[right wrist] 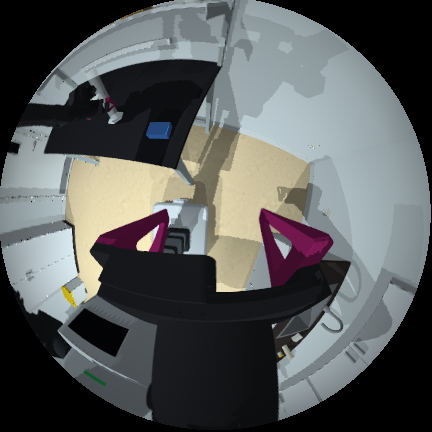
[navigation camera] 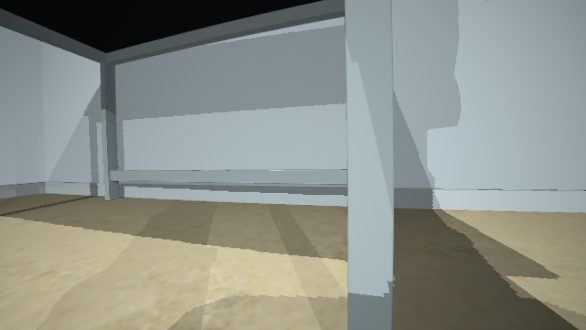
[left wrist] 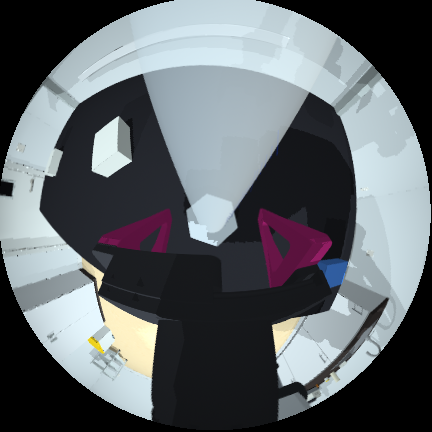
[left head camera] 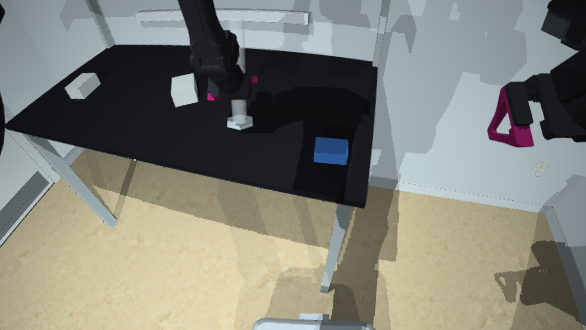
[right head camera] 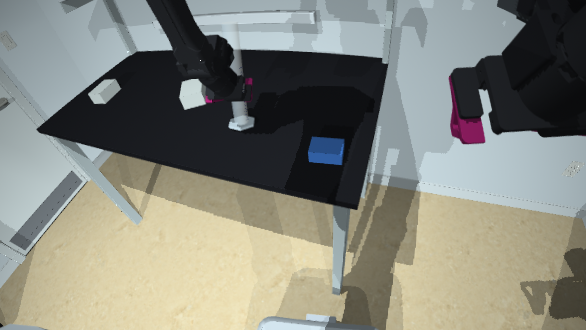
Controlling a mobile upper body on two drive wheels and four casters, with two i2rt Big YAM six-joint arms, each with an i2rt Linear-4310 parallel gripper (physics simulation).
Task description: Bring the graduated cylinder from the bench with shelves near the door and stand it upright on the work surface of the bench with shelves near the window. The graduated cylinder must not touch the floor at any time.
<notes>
The pictures show: my left gripper, my right gripper, a graduated cylinder and a grey cabinet.
My left gripper is seen too in the left wrist view. My right gripper also shows in the right wrist view and in the left head camera view.
</notes>
